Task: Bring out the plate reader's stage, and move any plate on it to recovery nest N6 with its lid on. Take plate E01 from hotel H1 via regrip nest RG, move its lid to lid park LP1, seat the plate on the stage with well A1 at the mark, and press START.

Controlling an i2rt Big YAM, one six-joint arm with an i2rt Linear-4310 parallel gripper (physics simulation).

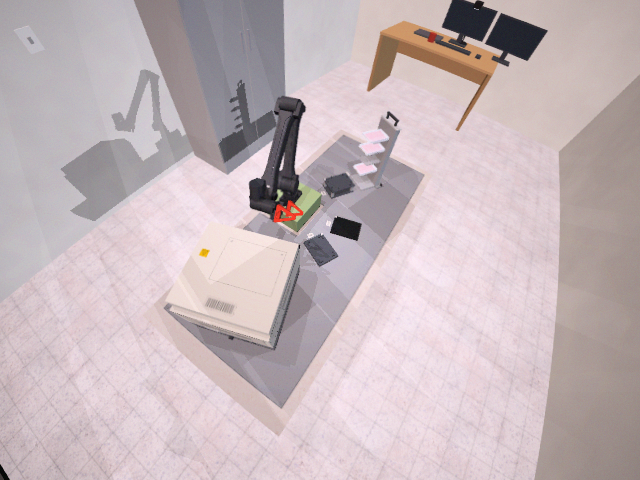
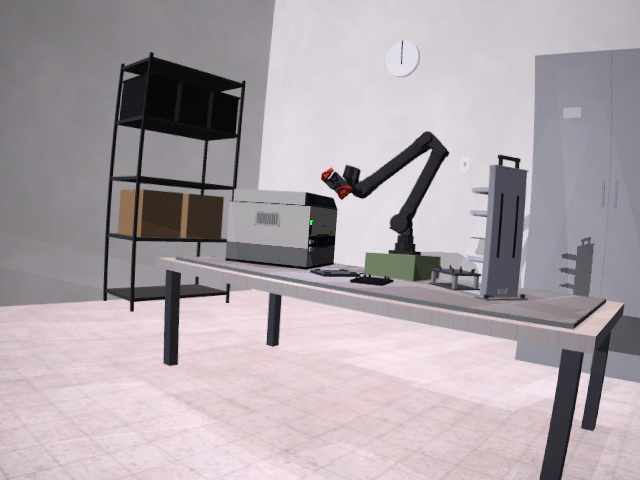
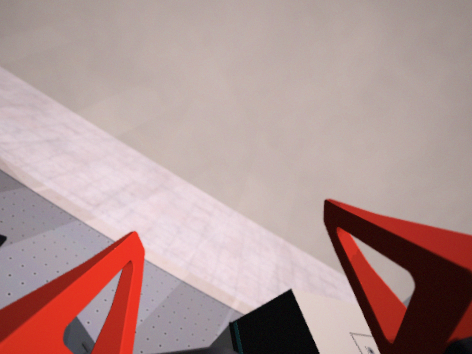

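Pixels of known places: gripper, between the fingertips: [image 1: 299,215] [image 2: 329,181] [image 3: 231,226]; arm's base, origin of its link: [image 1: 290,197] [image 2: 404,254].
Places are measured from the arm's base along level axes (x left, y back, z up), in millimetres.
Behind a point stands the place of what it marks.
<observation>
My gripper [image 1: 288,212] {x -263, y -221, z 286 mm} [image 2: 334,183] {x -263, y -221, z 286 mm} [image 3: 231,226] {x -263, y -221, z 286 mm} is open and empty, its red fingers wide apart. It hangs in the air beside the upper edge of the cream plate reader [image 1: 248,273] {x -547, y -185, z 233 mm} [image 2: 268,227] {x -501, y -317, z 73 mm} [image 3: 327,312] {x -382, y -264, z 233 mm}, on the arm's side. A green light [image 2: 311,222] {x -323, y -249, z 108 mm} shows on the reader's side face. The reader's stage and START button cannot be made out. The upright grey hotel rack [image 1: 388,149] {x 462, y -356, z 209 mm} [image 2: 498,232] {x 501, y -352, z 124 mm} holds several pale pink plates, such as the top plate [image 1: 374,135] {x 434, y -260, z 273 mm}; labels are too small to read. A raised dark stand [image 1: 338,184] {x 276, y -170, z -31 mm} [image 2: 454,271] {x 299, y -182, z -32 mm} is beside the rack.
A black flat holder [image 1: 345,228] {x 39, y -347, z -81 mm} [image 2: 371,280] {x 62, y -384, z -81 mm} and a dark grey flat holder [image 1: 320,249] {x -159, y -295, z -79 mm} [image 2: 336,272] {x -138, y -310, z -79 mm} lie between the rack and the reader, in front of the arm's green base block [image 1: 305,209] {x -31, y -117, z 4 mm} [image 2: 390,265] {x 4, y -132, z -42 mm}. All stand on the grey mat [image 1: 310,310] {x -465, y -416, z -91 mm} [image 2: 558,310] {x 726, y -404, z -93 mm}.
</observation>
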